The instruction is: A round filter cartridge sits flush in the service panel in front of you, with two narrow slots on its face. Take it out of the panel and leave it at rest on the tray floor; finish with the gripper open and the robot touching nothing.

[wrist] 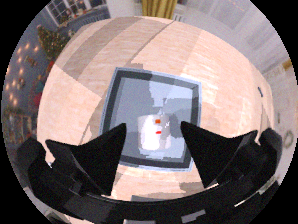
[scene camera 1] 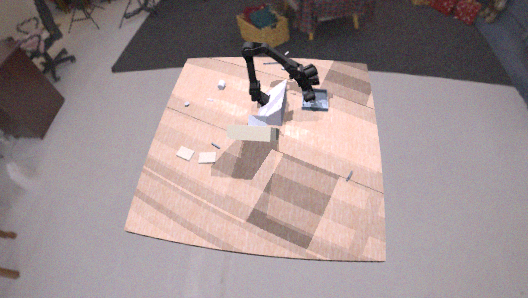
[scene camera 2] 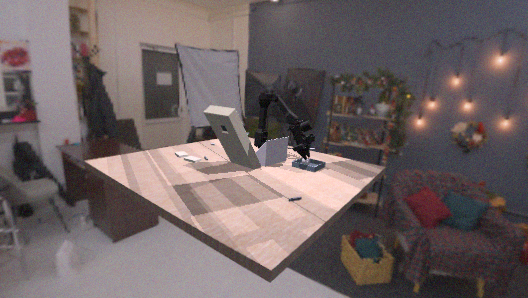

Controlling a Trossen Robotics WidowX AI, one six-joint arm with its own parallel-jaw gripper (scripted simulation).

Note:
The pictures show: my gripper, a pale round filter cartridge, a beige service panel and a tray.

